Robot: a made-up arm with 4 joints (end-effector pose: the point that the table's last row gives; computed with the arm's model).
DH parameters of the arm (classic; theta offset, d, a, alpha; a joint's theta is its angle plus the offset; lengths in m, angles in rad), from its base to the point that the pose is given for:
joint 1: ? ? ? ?
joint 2: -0.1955 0 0.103 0
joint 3: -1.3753 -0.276 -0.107 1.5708
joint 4: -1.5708 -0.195 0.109 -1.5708
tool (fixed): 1.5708 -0.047 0 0
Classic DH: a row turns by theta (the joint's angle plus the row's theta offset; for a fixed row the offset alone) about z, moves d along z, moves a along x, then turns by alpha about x.
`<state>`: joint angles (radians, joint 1 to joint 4).
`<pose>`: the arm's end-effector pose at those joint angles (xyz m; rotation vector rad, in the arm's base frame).
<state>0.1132 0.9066 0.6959 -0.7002</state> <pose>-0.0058 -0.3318 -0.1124 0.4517 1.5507 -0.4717</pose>
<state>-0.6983 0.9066 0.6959 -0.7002</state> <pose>-0.2447 -0.2243 -0.1124 1.0864 1.3186 -1.0864</pose>
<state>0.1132 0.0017 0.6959 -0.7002</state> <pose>0.2474 -0.3031 -0.1258 0.6311 0.7040 -0.1394</pose>
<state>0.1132 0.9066 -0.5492 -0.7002</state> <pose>0.3195 -0.2949 -0.1921 0.6717 0.3810 -0.0176</pose>
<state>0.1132 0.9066 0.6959 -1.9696</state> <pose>0.0024 -0.1913 -0.1131 1.3957 1.0772 -1.4442</pose>
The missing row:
joint 1: 0 0.143 0.098 -1.5708
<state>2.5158 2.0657 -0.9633 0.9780</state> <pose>0.1250 0.3734 -0.1488 1.7660 0.7478 -2.4818</pose>
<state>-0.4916 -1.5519 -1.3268 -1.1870</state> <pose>-0.1728 -0.2174 0.5130 -0.3527 -2.2301 1.3992</pose>
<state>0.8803 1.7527 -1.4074 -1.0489</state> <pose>0.3549 -0.0251 -0.2376 0.8189 0.7372 0.6106</pose>
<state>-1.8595 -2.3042 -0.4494 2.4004</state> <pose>-0.1708 0.2234 0.2773 0.8768 0.1531 1.3476</pose>
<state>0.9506 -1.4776 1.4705 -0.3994</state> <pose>0.4564 0.0228 0.0542 0.3721 0.1833 0.9390</pose>
